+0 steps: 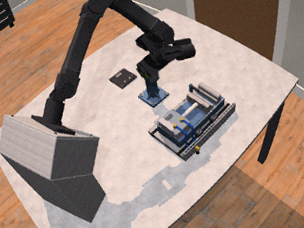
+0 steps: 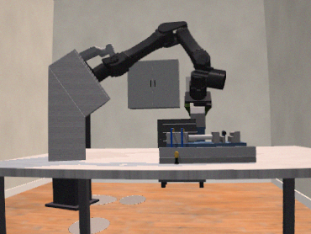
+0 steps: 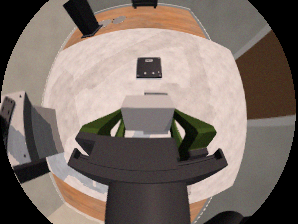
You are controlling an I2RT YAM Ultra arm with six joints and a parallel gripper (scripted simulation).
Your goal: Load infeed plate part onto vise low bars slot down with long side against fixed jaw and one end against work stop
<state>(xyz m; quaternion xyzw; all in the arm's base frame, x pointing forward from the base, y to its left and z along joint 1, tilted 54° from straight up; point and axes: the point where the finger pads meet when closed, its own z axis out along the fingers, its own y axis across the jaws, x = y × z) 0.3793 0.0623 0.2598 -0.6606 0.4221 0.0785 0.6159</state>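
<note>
My gripper is now 18 cm to the left of the moving jaw, 10 cm short of it and 9 cm above it. The rest, counted from my hand: grey part (right at my hand); then blue vise floor (19 cm to the right, 13 cm below, 7 cm ahead); then air cylinder rod (20 cm to the right, 9 cm below, 5 cm ahead).
</note>
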